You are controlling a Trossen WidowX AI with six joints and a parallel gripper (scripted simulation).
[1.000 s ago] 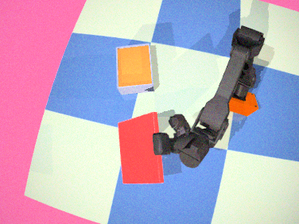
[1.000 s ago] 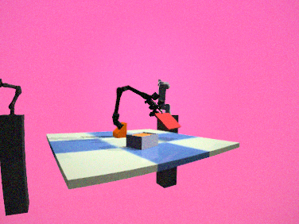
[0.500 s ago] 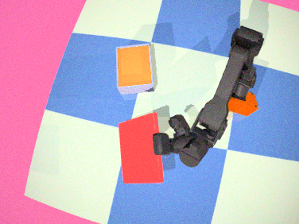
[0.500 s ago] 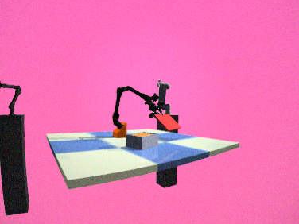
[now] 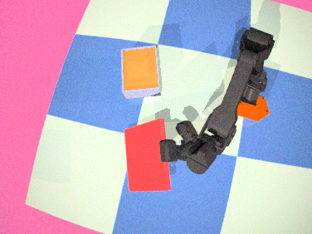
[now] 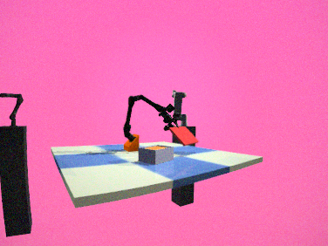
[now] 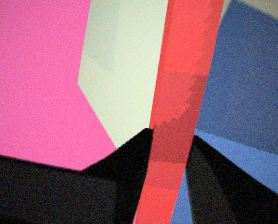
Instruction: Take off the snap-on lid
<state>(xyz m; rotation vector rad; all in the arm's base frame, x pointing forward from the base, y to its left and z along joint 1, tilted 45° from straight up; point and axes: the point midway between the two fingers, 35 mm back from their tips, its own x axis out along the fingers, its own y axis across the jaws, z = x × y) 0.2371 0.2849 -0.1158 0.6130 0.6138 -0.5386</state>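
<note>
Right now the red lid is 60 mm ahead of my gripper tip, 30 mm to the left of it and 50 mm below it. Also, from my gripper tip: grey storage box 190 mm ahead, 310 mm to the right, 160 mm below.
</note>
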